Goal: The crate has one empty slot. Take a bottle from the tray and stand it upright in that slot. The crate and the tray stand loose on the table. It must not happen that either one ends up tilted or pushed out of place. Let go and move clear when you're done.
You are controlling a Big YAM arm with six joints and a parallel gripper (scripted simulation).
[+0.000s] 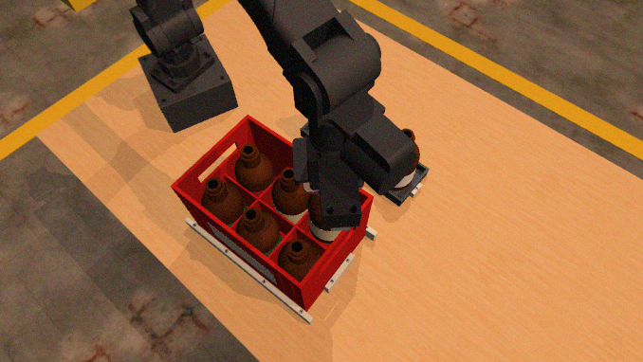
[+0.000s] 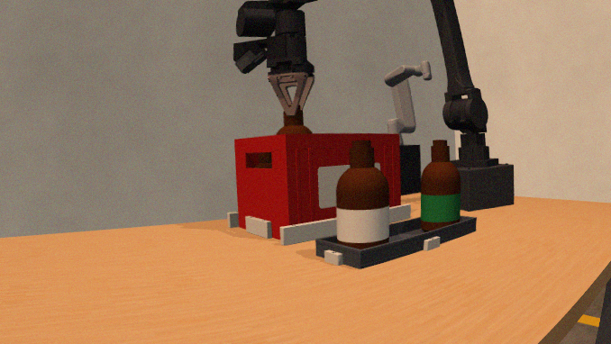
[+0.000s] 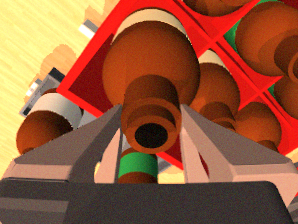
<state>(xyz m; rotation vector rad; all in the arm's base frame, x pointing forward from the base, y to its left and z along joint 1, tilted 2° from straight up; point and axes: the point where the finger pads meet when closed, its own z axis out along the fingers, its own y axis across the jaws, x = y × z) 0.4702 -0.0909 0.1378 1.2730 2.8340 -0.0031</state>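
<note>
The red crate is 90 mm behind my hand, 40 mm to the right of it and 130 mm below it. Round my hand: dark tray (60 mm behind, 200 mm to the left, 200 mm below).
</note>
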